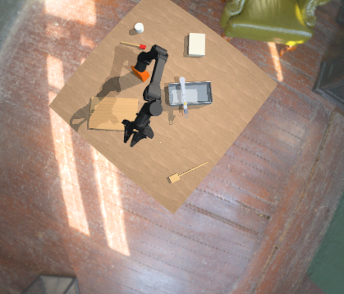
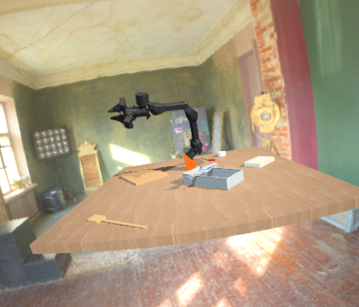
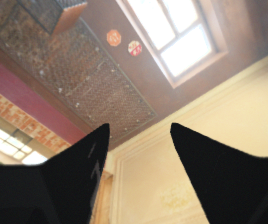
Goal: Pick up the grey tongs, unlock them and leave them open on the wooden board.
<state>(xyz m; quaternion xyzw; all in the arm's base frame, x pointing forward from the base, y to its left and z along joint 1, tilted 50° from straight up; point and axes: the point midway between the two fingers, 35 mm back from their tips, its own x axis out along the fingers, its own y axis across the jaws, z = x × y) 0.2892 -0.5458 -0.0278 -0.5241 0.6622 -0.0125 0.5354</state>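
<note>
Right now my gripper tip is 6 cm short of the yellow lock piece, 41 cm to the right of it and 38 cm above it. From my gripper tip the other things lie so: pale block 14 cm behind, 86 cm to the left, 44 cm below; then grey roasting tin 5 cm ahead, 50 cm to the left, 42 cm below; then wooden board 33 cm behind, 5 cm to the left, 44 cm below.
</note>
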